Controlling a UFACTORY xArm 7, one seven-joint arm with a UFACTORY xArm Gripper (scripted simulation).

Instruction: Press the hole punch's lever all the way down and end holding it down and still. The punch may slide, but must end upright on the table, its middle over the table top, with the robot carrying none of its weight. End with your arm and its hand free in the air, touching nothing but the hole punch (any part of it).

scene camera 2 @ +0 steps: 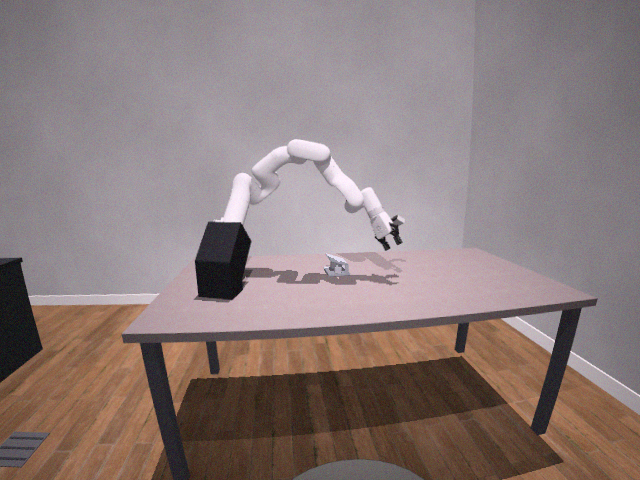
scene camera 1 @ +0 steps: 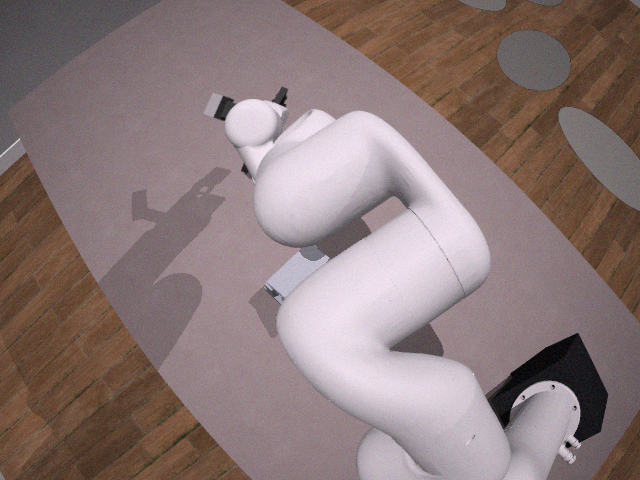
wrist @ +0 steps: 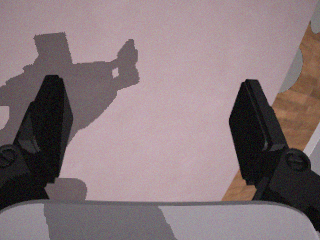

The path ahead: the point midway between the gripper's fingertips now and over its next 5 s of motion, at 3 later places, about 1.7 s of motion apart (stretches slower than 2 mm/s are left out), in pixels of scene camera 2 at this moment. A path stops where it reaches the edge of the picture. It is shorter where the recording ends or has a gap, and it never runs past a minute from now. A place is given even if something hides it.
My gripper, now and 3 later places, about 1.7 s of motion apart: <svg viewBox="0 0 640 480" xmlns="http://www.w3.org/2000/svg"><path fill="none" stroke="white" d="M393 246L363 246L338 242L330 243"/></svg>
